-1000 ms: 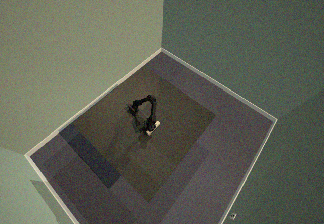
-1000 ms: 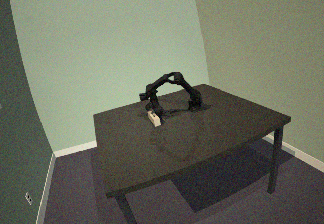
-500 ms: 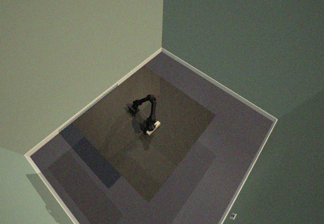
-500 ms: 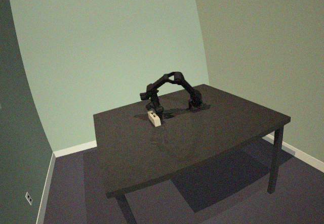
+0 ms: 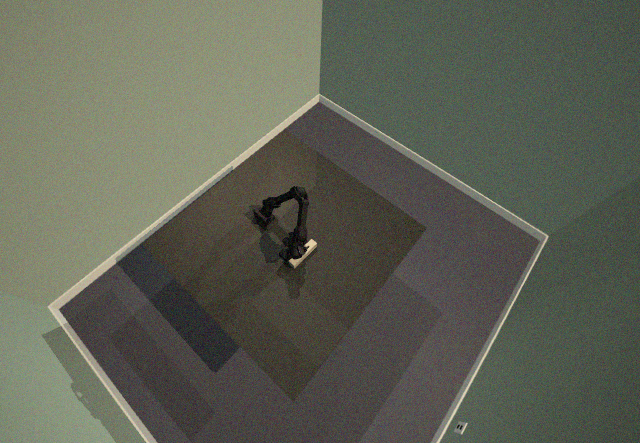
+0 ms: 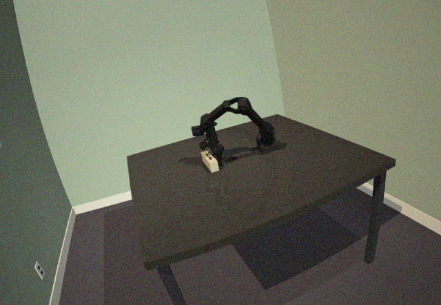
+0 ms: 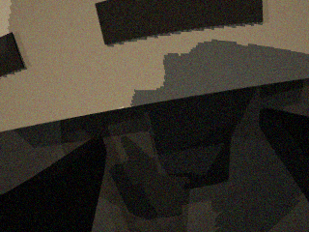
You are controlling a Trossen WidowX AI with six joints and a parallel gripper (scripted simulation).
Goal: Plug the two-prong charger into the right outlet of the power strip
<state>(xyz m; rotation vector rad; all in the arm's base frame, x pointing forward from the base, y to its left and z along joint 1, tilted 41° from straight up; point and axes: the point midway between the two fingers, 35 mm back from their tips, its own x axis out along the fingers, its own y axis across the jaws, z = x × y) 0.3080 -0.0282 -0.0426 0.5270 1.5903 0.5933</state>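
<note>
My gripper tip is 30 mm short of the dark two-prong charger and 10 mm below it.
</note>
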